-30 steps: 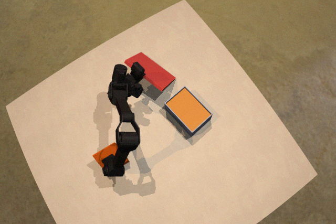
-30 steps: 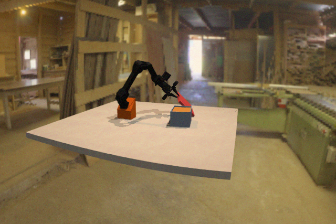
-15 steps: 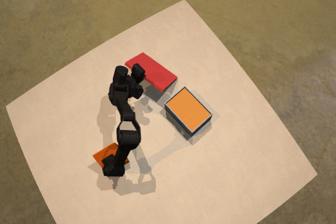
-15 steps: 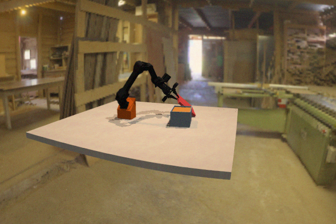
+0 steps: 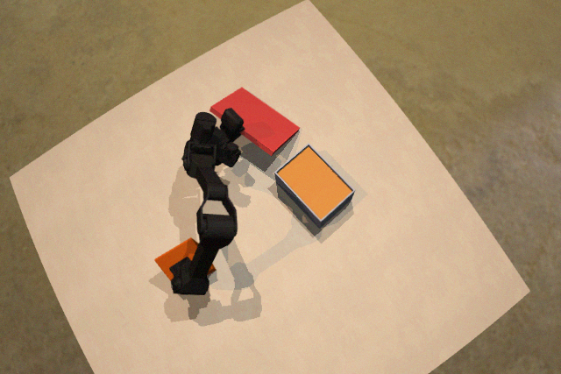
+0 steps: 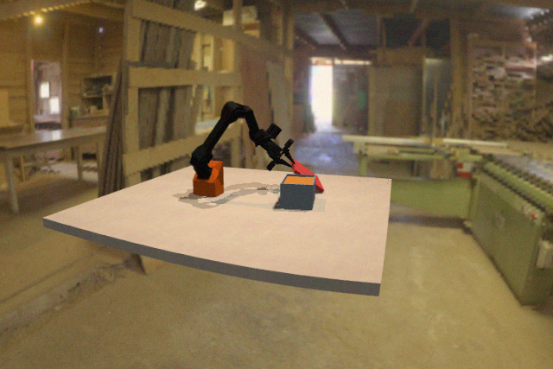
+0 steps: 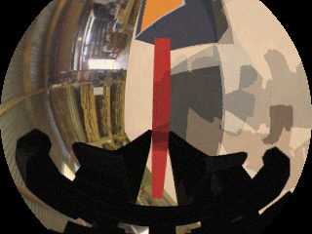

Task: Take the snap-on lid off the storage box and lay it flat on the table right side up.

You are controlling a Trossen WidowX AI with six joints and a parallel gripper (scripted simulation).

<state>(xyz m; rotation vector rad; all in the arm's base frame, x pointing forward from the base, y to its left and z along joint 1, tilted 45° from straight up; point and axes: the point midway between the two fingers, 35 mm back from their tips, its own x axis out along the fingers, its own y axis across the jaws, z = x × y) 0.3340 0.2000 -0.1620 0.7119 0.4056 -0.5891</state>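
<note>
Right now the red lid is 6 cm ahead of my gripper tip, 4 cm below it and 3 cm to the left of it. Round my gripper tip: storage box (25 cm to the right, 9 cm ahead, 6 cm below).
</note>
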